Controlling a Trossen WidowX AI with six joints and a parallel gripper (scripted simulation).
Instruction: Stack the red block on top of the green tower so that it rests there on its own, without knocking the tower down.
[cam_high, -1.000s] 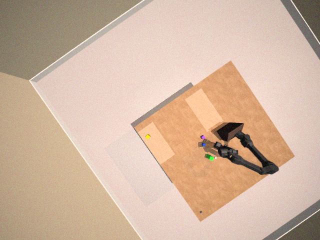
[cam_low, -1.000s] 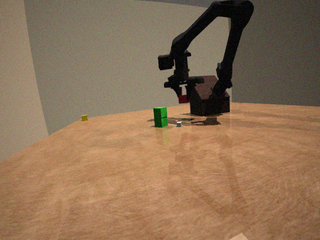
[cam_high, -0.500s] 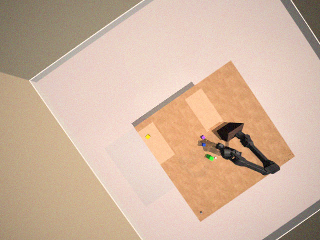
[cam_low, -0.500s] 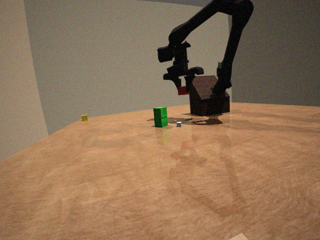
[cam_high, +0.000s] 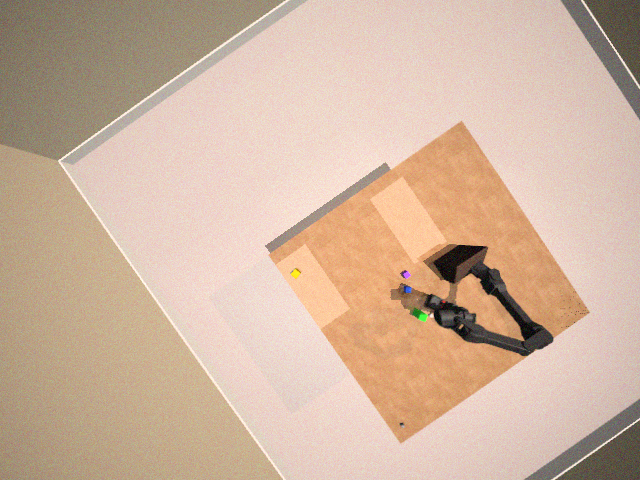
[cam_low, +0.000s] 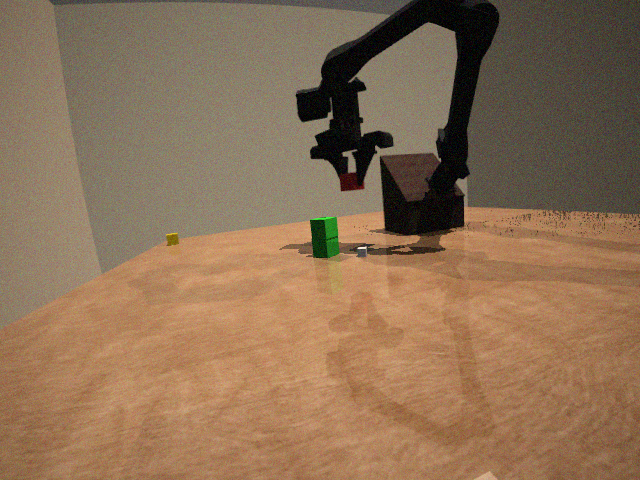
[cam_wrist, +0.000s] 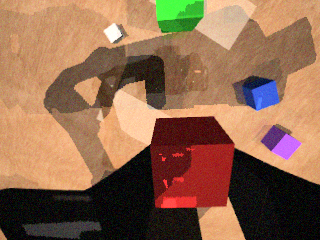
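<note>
Now: gripper tip 12 cm above the small white cube, 10 cm to the right of it and 5 cm short of it. Also, from my gripper tip: red block 1 cm above; purple cube 16 cm to the right, 12 cm below, 1 cm ahead; blue cube 12 cm below, 9 cm to the right, 6 cm ahead.
</note>
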